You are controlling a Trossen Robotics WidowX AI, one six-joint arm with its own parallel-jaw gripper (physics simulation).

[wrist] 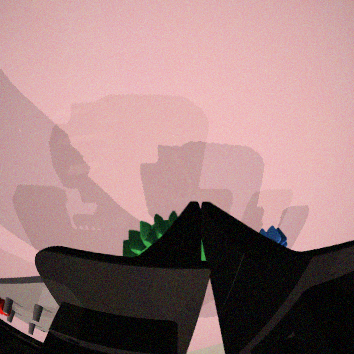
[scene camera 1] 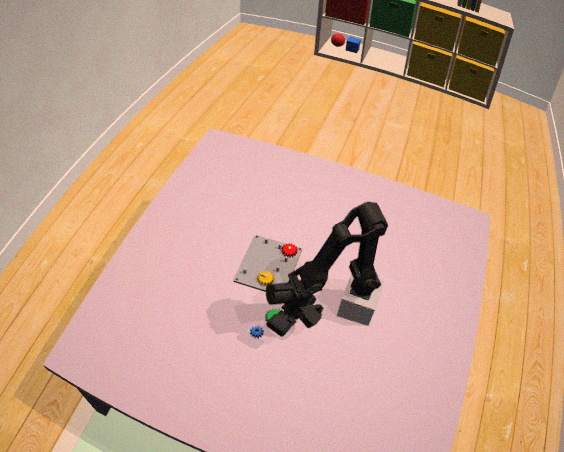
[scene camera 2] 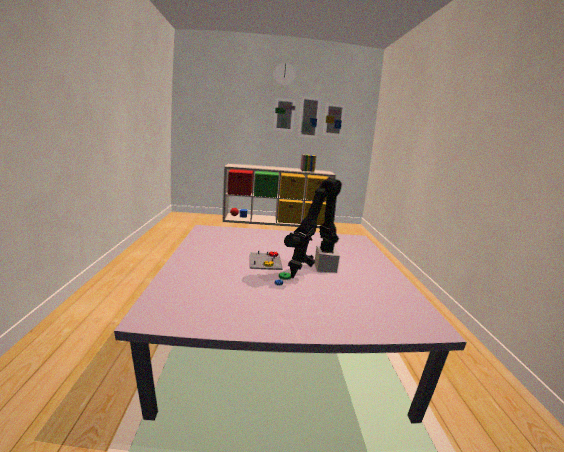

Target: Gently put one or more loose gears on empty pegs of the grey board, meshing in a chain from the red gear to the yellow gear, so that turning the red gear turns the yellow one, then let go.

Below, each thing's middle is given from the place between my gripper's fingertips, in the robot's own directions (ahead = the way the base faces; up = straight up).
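So you can picture it, there's a green gear (wrist: 138,241) here, and my hand is 40 mm short of it and 20 mm to the left of it. There's a grey board (scene camera 1: 260,257) as well, and that's 200 mm to the right of my hand and 140 mm ahead of it.
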